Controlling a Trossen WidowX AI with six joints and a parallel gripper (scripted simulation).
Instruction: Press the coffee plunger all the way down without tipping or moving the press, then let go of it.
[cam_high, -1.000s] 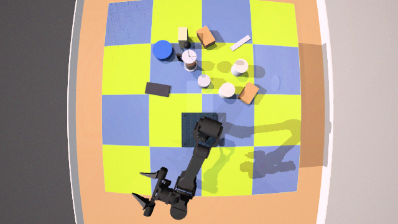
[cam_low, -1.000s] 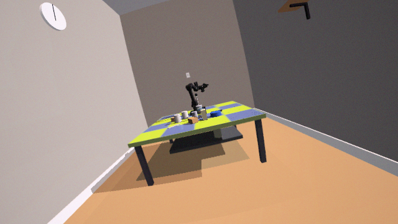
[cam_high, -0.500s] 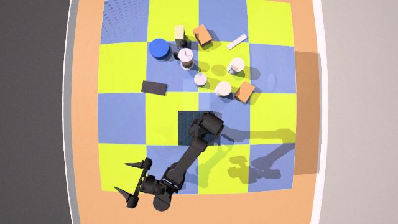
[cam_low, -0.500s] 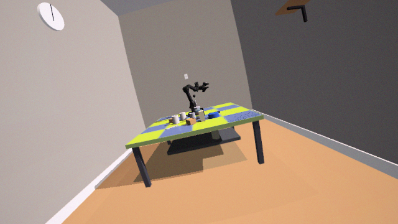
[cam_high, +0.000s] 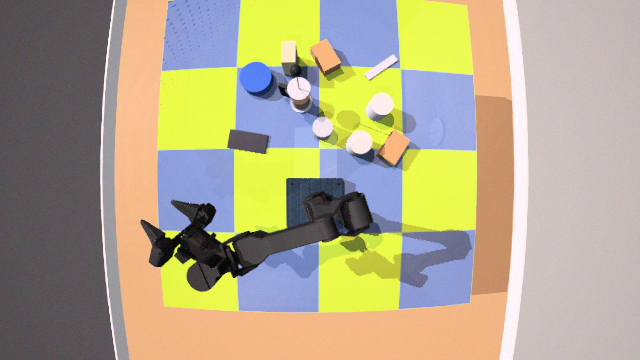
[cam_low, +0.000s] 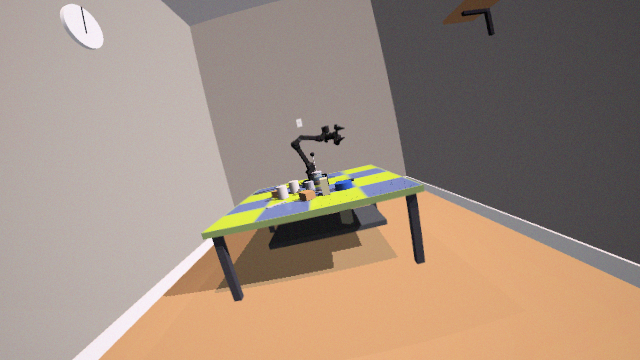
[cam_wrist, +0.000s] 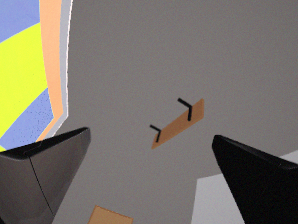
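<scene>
The coffee press is 36 cm ahead of my gripper tip, 31 cm to the right of it and 25 cm below it. Also, from my gripper tip: dark flat slab (21 cm ahead, 12 cm to the right, 39 cm below); then blue cylinder (44 cm ahead, 16 cm to the right, 37 cm below); then white strip (49 cm ahead, 64 cm to the right, 39 cm below).
</scene>
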